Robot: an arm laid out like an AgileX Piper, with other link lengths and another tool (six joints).
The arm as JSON. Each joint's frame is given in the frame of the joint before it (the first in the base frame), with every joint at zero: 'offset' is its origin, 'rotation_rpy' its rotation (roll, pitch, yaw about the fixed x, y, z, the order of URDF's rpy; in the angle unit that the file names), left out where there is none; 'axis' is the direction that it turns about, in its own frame. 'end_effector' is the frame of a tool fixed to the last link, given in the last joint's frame.
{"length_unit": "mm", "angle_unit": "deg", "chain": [
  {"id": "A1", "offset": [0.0, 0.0, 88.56], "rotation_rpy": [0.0, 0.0, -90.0], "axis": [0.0, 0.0, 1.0]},
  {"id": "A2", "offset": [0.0, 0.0, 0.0], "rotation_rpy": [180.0, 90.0, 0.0], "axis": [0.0, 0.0, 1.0]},
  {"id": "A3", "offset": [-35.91, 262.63, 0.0], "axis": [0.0, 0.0, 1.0]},
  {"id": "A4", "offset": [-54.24, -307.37, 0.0], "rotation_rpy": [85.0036, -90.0, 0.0], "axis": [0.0, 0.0, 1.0]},
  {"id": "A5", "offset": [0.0, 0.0, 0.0], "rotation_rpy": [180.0, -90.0, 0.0], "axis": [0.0, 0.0, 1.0]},
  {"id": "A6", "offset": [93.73, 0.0, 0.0], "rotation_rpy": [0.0, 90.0, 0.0], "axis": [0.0, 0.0, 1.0]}
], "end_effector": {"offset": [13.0, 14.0, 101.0], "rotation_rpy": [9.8, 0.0, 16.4]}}
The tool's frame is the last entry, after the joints.
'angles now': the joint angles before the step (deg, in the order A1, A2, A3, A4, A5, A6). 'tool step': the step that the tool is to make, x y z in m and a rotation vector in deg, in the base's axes. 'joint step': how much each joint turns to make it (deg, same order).
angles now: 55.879 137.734 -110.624 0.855 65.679 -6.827
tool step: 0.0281 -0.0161 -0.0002 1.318 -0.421 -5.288
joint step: -3.763 0.015 -0.015 0.405 -1.335 1.352
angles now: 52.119 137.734 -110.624 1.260 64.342 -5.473
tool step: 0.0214 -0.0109 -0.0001 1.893 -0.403 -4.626
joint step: -2.919 -0.002 0.008 0.868 -1.762 1.337
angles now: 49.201 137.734 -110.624 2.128 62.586 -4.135
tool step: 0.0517 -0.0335 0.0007 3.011 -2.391 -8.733
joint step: -6.657 0.000 0.002 0.216 -3.891 1.872
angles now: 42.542 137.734 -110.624 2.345 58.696 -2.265
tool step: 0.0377 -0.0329 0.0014 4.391 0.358 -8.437
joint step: -6.477 -0.052 -0.004 3.920 -2.474 0.324
